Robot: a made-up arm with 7 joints. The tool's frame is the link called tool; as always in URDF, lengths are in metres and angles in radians.
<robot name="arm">
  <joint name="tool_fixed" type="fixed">
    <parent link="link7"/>
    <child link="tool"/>
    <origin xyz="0 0 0"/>
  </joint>
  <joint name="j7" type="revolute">
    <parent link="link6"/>
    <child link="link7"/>
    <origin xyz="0.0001 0.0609 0" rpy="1.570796 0 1.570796"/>
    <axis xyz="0 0 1"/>
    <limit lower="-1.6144" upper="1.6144"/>
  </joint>
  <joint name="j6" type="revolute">
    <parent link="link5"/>
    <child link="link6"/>
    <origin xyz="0 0 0.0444" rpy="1.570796 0 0"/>
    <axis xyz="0 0 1"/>
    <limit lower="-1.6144" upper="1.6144"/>
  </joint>
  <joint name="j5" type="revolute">
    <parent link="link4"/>
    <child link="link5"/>
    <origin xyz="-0.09 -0.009 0.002" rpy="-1.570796 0 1.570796"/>
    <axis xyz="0 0 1"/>
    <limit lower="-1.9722" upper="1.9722"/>
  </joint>
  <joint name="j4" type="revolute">
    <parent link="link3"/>
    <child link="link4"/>
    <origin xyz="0 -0.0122 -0.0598" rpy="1.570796 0 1.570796"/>
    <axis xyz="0 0 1"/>
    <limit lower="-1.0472" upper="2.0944"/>
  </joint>
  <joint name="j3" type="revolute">
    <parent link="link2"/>
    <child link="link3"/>
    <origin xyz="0.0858 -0.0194 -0.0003" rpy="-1.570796 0 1.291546"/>
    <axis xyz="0 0 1"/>
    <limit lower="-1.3" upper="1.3"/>
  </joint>
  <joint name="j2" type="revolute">
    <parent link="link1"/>
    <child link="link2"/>
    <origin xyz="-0.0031 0.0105 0.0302" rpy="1.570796 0 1.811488"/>
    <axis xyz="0 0 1"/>
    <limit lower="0" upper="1.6"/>
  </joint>
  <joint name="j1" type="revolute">
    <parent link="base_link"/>
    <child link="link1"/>
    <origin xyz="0 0 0" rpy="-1.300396 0.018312 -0.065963"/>
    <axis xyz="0 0 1"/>
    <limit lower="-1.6" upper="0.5"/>
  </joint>
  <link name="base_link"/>
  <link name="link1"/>
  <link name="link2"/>
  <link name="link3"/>
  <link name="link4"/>
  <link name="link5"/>
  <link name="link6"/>
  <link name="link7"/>
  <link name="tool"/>
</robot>
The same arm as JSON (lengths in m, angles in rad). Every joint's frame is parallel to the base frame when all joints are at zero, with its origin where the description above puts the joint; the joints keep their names.
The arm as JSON. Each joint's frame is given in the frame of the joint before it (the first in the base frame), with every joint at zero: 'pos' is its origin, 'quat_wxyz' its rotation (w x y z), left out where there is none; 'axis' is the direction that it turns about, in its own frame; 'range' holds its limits. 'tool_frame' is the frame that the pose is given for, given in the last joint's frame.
{"length_unit": "m", "angle_unit": "rad", "joints": [{"joint": "j1", "pos": [0.0, 0.0, 0.0], "axis": [0.068403, 0.961235, 0.26711], "range": [-1.6, 0.5]}, {"joint": "j2", "pos": [-0.001, 0.032, -0.002], "axis": [0.968889, -0.0002, -0.247497], "range": [0.0, 1.6]}, {"joint": "j3", "pos": [-0.022, 0.005, -0.085], "axis": [0.247497, -0.0001, 0.968889], "range": [-1.3, 1.3]}, {"joint": "j4", "pos": [-0.003, 0.0, -0.061], "axis": [0.0002, 1.0, 0.0], "range": [-1.0472, 2.0944]}, {"joint": "j5", "pos": [0.085, 0.002, -0.031], "axis": [0.968889, -0.0002, -0.247497], "range": [-1.9722, 1.9722]}, {"joint": "j6", "pos": [0.043, 0.0, -0.011], "axis": [0.0002, 1.0, 0.0], "range": [-1.6144, 1.6144]}, {"joint": "j7", "pos": [0.059, 0.0, -0.015], "axis": [0.247497, -0.0001, 0.968889], "range": [-1.6144, 1.6144]}], "tool_frame": {"pos": [0.0, 0.0, 0.0], "quat_wxyz": [0.992194, 0.000018, 0.124702, -0.000099]}}
